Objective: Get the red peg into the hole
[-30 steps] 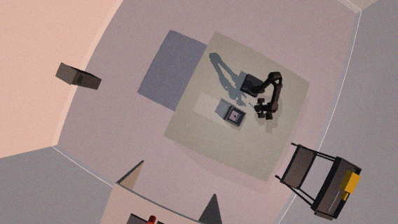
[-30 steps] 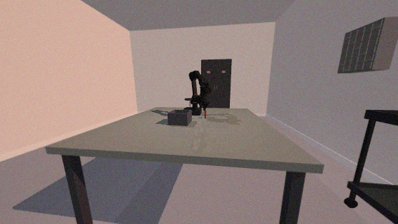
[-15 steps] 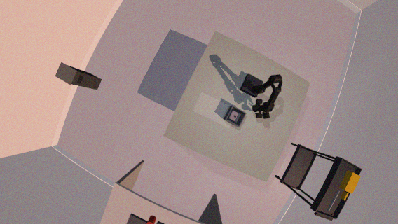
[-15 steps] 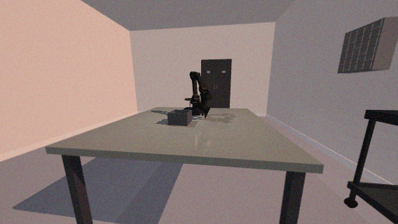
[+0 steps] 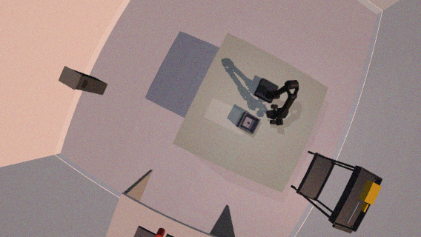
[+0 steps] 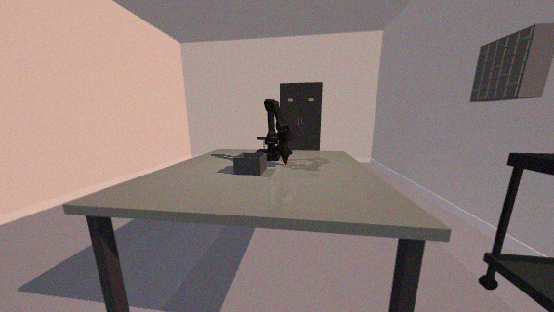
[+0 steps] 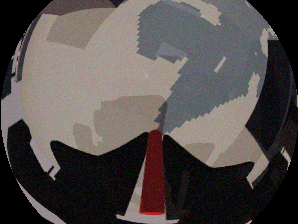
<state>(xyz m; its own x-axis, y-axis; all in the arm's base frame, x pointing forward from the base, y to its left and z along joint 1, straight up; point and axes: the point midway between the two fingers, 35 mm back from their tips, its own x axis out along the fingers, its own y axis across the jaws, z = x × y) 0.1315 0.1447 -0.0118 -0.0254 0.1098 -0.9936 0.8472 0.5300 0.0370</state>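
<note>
My gripper tip is 30 mm below the red peg and 10 mm to the right of it. From my gripper tip the other things lie so: dark box: 210 mm ahead, 150 mm to the right, 10 mm above.
</note>
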